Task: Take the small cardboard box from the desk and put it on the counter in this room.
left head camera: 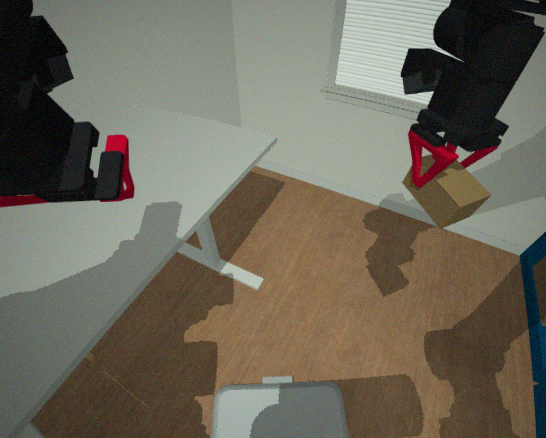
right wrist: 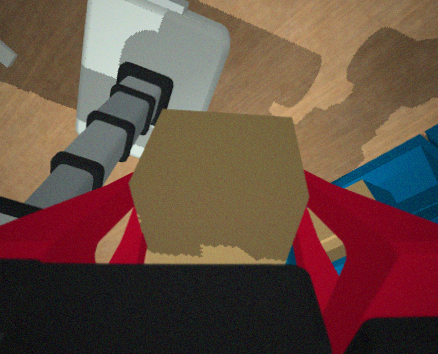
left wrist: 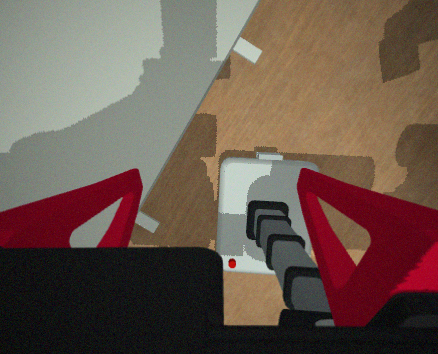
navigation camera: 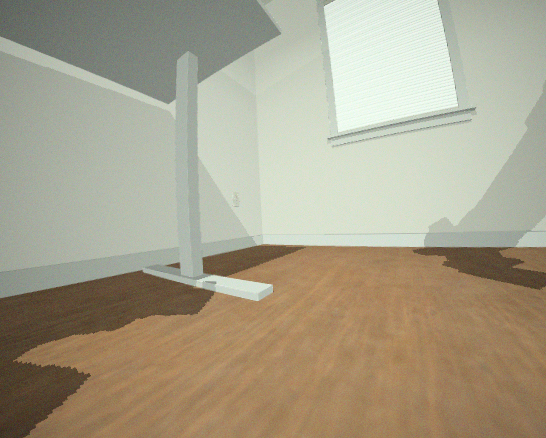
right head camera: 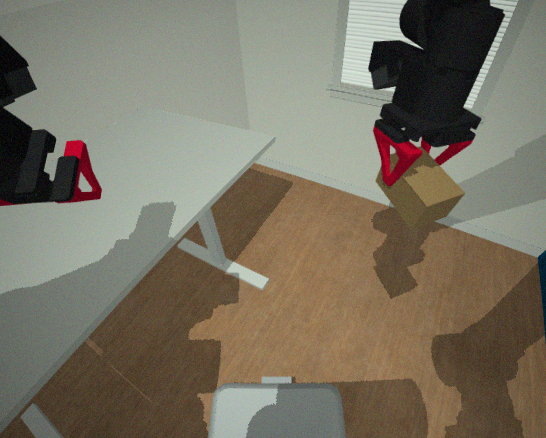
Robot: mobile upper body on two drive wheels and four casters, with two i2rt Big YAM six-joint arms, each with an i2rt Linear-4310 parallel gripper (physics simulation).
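Places are measured from the left arm's base along level axes (x ahead, y left, z up), in centimetres.
Pixels of known places: left gripper, fingertip midpoint: (left head camera: pixel 94 194) (left wrist: pixel 219 177) (right head camera: pixel 66 196); right gripper, fingertip midpoint: (left head camera: pixel 431 180) (right wrist: pixel 220 176) (right head camera: pixel 404 178).
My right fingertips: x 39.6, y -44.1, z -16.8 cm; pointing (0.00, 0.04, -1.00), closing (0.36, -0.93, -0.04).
Behind a point stands the place of what it marks.
My right gripper (left head camera: pixel 442 172) {x 39.6, y -44.1, z -16.8 cm} (right head camera: pixel 416 172) {x 39.6, y -44.1, z -16.8 cm} (right wrist: pixel 220 176) {x 39.6, y -44.1, z -16.8 cm} is shut on the small cardboard box (left head camera: pixel 467 184) {x 35.7, y -46.4, z -14.2 cm} (right head camera: pixel 434 185) {x 35.2, y -45.6, z -14.2 cm} (right wrist: pixel 225 150) {x 41.7, y -43.6, z -15.5 cm}, a plain brown box held tilted in the air to the right of the table. My left gripper (left head camera: pixel 67 200) (right head camera: pixel 50 200) {x 34.4, y 1.0, z -13.5 cm} (left wrist: pixel 219 177) {x 34.4, y 1.0, z -13.5 cm} is open and empty, high over the left part of the pale table. That table (left head camera: pixel 165 145) {x 98.3, y 17.7, z -46.0 cm} (right head camera: pixel 165 155) {x 92.5, y 15.9, z -46.0 cm} (left wrist: pixel 75 60) {x 52.2, y 31.9, z -46.0 cm} has a flat top; its underside shows in the navigation camera (navigation camera: pixel 125 40). I cannot tell whether it is the desk or the counter.
The table's leg (left head camera: pixel 242 276) (right head camera: pixel 247 275) (navigation camera: pixel 187 165) {x 104.5, y 13.5, z -96.8 cm} has a foot reaching over the wooden floor. A blue shelf unit (left head camera: pixel 531 280) {x 80.4, y -190.9, z -133.7 cm} (right head camera: pixel 543 295) {x 75.7, y -187.9, z -139.4 cm} (right wrist: pixel 380 162) stands at the right, with cardboard boxes in it. A window (left head camera: pixel 390 45) {x 170.3, y -89.3, z -28.4 cm} (right head camera: pixel 370 50) {x 176.5, y -78.2, z -34.9 cm} (navigation camera: pixel 390 70) {x 163.9, y -100.8, z -19.3 cm} is in the wall ahead.
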